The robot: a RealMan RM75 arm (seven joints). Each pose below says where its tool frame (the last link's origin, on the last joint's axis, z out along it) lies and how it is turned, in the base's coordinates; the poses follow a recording.
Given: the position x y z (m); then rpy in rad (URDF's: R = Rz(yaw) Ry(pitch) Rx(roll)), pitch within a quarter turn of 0, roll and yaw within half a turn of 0.
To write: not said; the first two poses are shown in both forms.
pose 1, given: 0.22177 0.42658 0.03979 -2.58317 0.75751 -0.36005
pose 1, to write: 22.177 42.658 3.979 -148.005 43.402 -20.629
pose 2, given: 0.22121 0.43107 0.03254 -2.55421 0.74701 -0.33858
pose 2, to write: 22.121 43.107 3.254 -146.345 42.801 -19.399
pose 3, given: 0.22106 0.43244 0.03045 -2.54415 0.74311 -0.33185
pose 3, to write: 22.106 43.244 3.045 -145.769 42.577 -19.014
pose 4, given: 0.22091 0.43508 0.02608 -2.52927 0.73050 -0.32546
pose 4, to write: 22.091 43.508 2.608 -144.916 41.855 -18.647
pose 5, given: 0.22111 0.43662 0.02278 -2.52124 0.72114 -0.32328
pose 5, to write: 22.111 43.662 2.278 -144.456 41.318 -18.523
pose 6, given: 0.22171 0.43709 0.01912 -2.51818 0.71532 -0.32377
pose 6, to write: 22.171 43.709 1.912 -144.281 40.985 -18.551
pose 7, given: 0.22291 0.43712 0.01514 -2.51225 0.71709 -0.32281
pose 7, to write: 22.291 43.712 1.514 -143.941 41.086 -18.496
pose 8, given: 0.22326 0.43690 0.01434 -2.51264 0.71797 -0.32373
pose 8, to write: 22.326 43.690 1.434 -143.964 41.137 -18.548
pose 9, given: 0.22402 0.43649 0.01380 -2.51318 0.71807 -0.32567
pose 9, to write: 22.402 43.649 1.380 -143.995 41.142 -18.660
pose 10, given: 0.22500 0.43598 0.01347 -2.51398 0.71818 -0.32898
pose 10, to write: 22.500 43.598 1.347 -144.040 41.149 -18.849
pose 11, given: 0.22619 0.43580 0.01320 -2.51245 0.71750 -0.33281
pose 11, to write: 22.619 43.580 1.320 -143.953 41.110 -19.069
